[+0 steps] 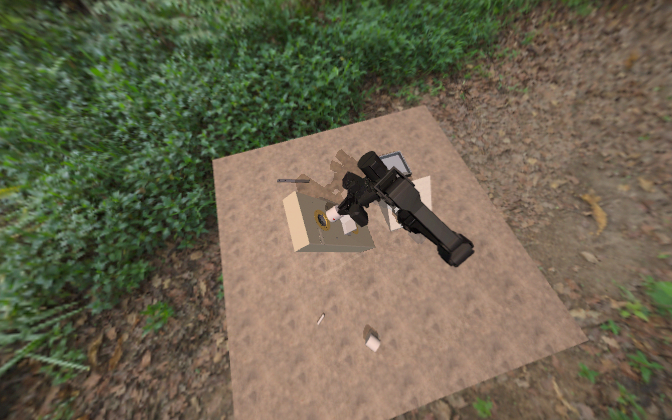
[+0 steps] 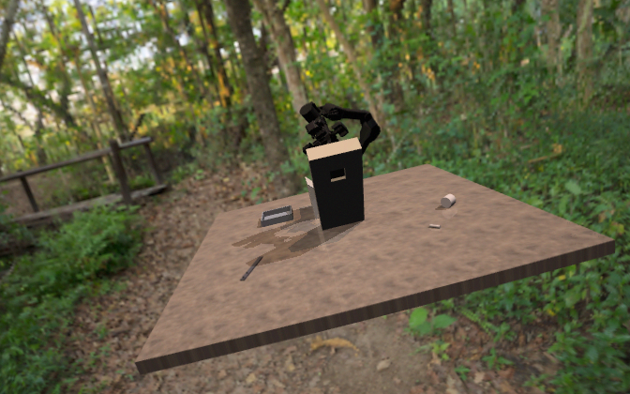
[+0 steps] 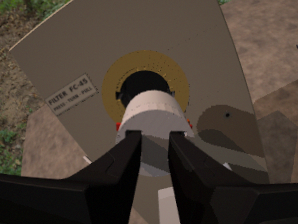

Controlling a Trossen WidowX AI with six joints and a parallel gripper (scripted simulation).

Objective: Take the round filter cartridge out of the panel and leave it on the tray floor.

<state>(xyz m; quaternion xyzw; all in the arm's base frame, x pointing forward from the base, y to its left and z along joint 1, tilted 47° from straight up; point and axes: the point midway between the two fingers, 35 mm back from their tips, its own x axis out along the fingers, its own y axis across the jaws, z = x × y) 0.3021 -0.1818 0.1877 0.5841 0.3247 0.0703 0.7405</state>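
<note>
Right now my gripper tip is 37 cm past the grey tray, 30 cm to the left of it and 30 cm above it. Round my gripper tip: small pin 15 cm ahead, 31 cm to the left, 31 cm below; round grey filter cartridge 1 cm ahead, 1 cm below.
</note>
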